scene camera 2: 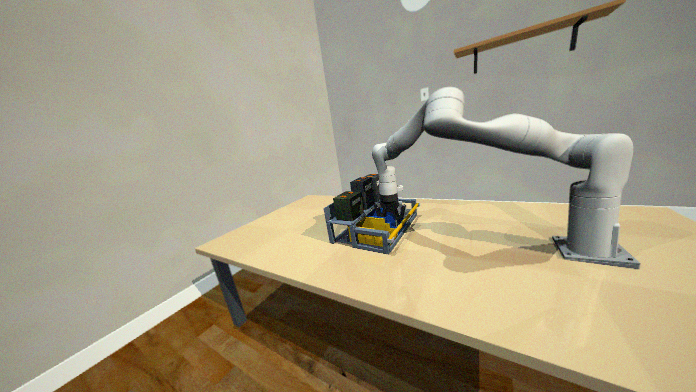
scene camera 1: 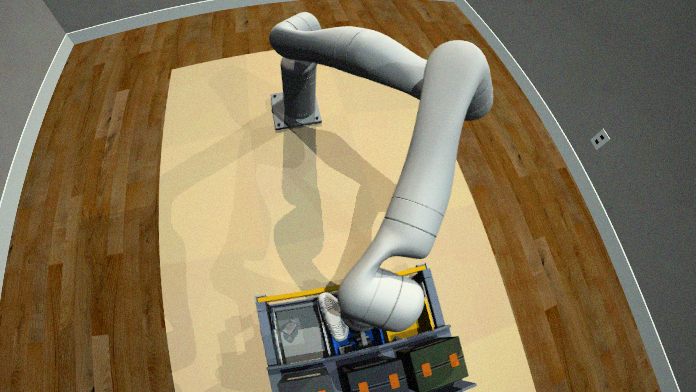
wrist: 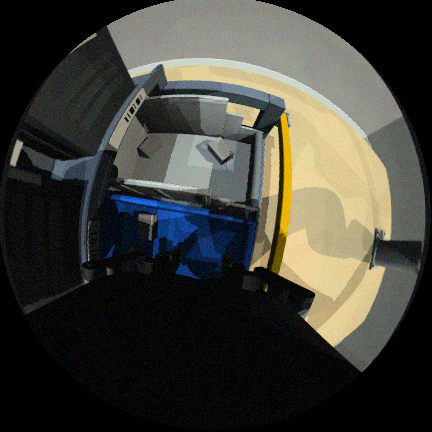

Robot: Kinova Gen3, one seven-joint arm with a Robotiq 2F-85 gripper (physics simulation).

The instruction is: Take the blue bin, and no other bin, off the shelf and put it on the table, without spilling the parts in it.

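Where they show: gripper, fingertip midpoint: (scene camera 2: 391,226) (wrist: 200,259); arm's base at its link origin: (scene camera 2: 589,249) (scene camera 1: 299,107) (wrist: 378,252).
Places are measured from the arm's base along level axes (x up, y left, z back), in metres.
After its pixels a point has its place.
The blue bin (scene camera 1: 338,344) @[x -0.005, y 0.087, z -0.657 m] (scene camera 2: 390,220) @[x 0.010, y 0.071, z -0.625 m] (wrist: 193,238) @[x -0.005, y 0.097, z -0.611 m] sits in the middle slot of the low blue-grey shelf (scene camera 1: 262,330) @[x 0.071, y -0.070, z -0.625 m] (scene camera 2: 330,229) @[x 0.053, y 0.331, z -0.753 m] (wrist: 225,89) @[x 0.071, y -0.055, z -0.629 m] on the table (scene camera 1: 230,194) @[x -0.014, y -0.177, z -0.282 m] (scene camera 2: 463,280) @[x -0.014, y 0.301, z -0.256 m]. A small grey part (wrist: 146,226) @[x 0.010, y 0.102, z -0.668 m] lies inside it. My gripper (wrist: 200,259) @[x 0.006, y 0.116, z -0.595 m] (scene camera 2: 390,210) hangs straight down into the blue bin, with its fingers partly apart and nothing between them. In scene camera 1 the wrist hides the fingers and most of the bin.
A grey bin (scene camera 1: 304,334) @[x -0.004, y 0.013, z -0.632 m] (wrist: 189,160) @[x -0.005, y 0.006, z -0.650 m] holding loose parts stands on one side of the blue bin and a yellow bin (scene camera 1: 401,334) @[x -0.005, y 0.233, z -0.645 m] (scene camera 2: 374,225) @[x 0.032, y 0.186, z -0.633 m] on the other. A yellow bar (scene camera 1: 296,294) @[x 0.052, y 0.001, z -0.546 m] (scene camera 2: 405,222) (wrist: 285,181) @[x 0.051, y 0.014, z -0.546 m] runs along the shelf front. Dark cases (scene camera 1: 436,362) @[x 0.184, y 0.241, z -0.703 m] (scene camera 2: 348,206) @[x 0.152, y 0.291, z -0.669 m] stand behind.
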